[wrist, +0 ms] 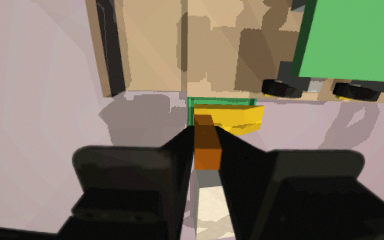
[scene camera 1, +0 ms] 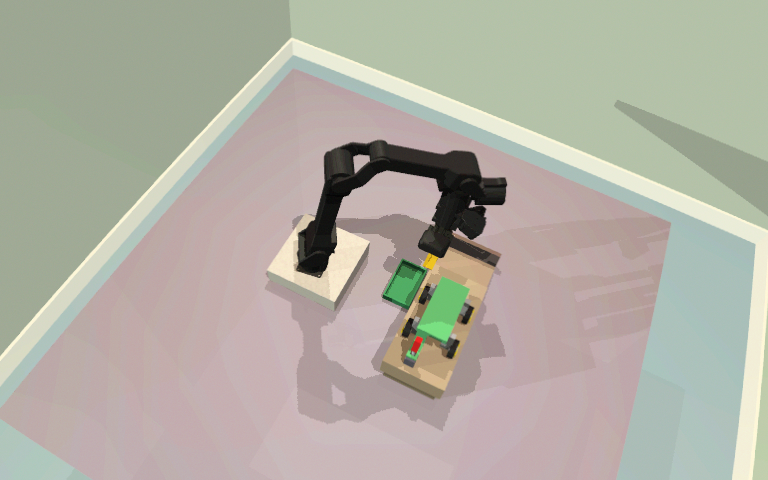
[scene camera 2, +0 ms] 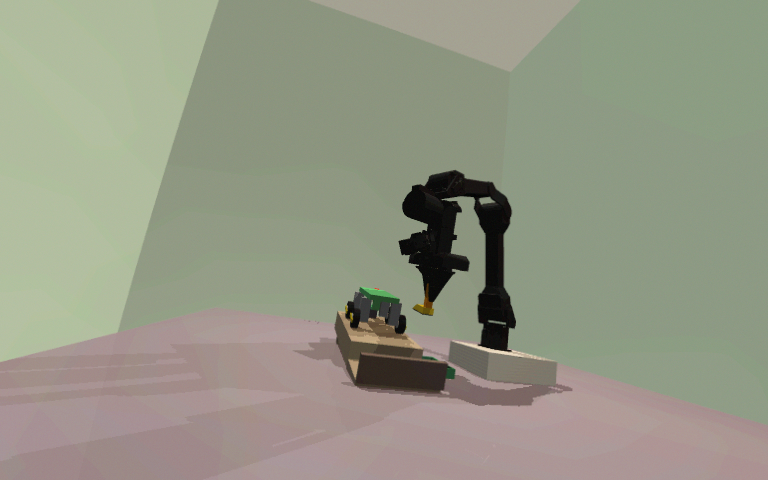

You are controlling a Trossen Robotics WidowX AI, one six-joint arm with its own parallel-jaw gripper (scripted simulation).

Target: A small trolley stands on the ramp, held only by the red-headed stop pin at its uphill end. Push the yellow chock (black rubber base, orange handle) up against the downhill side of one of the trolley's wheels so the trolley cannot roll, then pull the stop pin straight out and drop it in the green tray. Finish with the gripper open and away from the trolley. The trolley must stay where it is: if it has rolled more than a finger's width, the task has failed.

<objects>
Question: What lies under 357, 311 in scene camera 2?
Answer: A trolley.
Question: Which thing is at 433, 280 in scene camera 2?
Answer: The gripper.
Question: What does the gripper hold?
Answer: A yellow chock.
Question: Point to a trolley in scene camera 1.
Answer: At 448, 300
</objects>
